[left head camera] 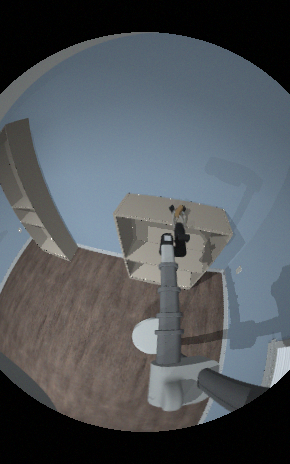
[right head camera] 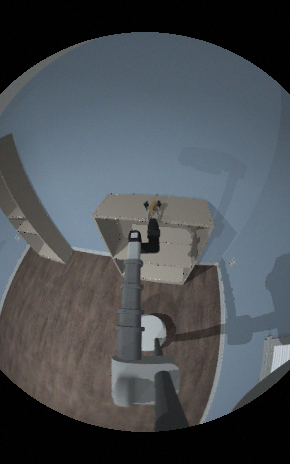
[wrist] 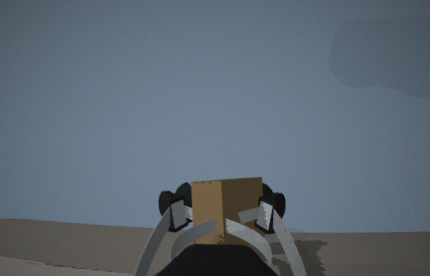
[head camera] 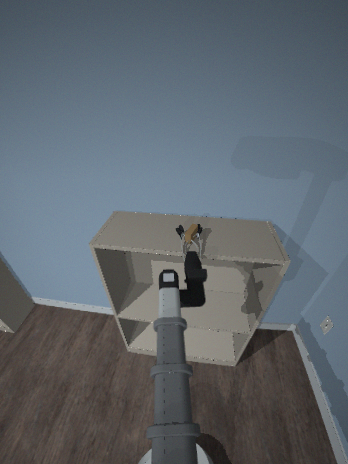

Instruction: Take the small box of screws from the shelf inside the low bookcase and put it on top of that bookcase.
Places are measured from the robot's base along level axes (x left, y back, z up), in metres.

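Where they show: gripper, fingertip midpoint: point(left head camera: 177, 205) point(right head camera: 152, 201) point(head camera: 189, 225); robot's base, origin of the base link: point(left head camera: 151, 334) point(right head camera: 146, 331).
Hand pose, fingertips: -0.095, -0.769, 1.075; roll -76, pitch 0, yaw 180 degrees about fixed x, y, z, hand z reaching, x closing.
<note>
Each offset is from my fingertips to the top centre of the thing, as dx, dy, dz. "spot": to the spot under its first point.
The small box of screws @(-0.003, +0.044, +0.018) point(head camera: 191, 233) point(left head camera: 179, 210) point(right head camera: 154, 205) point(wrist: 225, 207) is orange-brown and is held between the two fingertips. My gripper point(head camera: 190, 231) point(left head camera: 177, 210) point(right head camera: 153, 205) point(wrist: 225, 198) is shut on it, with one dark fingertip at each side. Box and fingers are over the top board of the low bookcase @(spot: +0.214, -0.018, -0.042) point(head camera: 140, 232) point(left head camera: 145, 206) point(right head camera: 120, 205) point(wrist: 50, 240). Whether the underside of the box touches the board cannot be told; the gripper body hides it in the wrist view.
A blue wall point(head camera: 165, 125) point(wrist: 200, 100) stands right behind the low bookcase. A second bookcase @(spot: +1.386, -0.305, -0.112) point(left head camera: 47, 200) point(right head camera: 37, 215) stands to the left. My telescoping arm point(head camera: 172, 385) extends in front of the low bookcase's open front. An outlet @(-0.906, +0.143, -0.645) point(head camera: 326, 324) is on the right wall.
</note>
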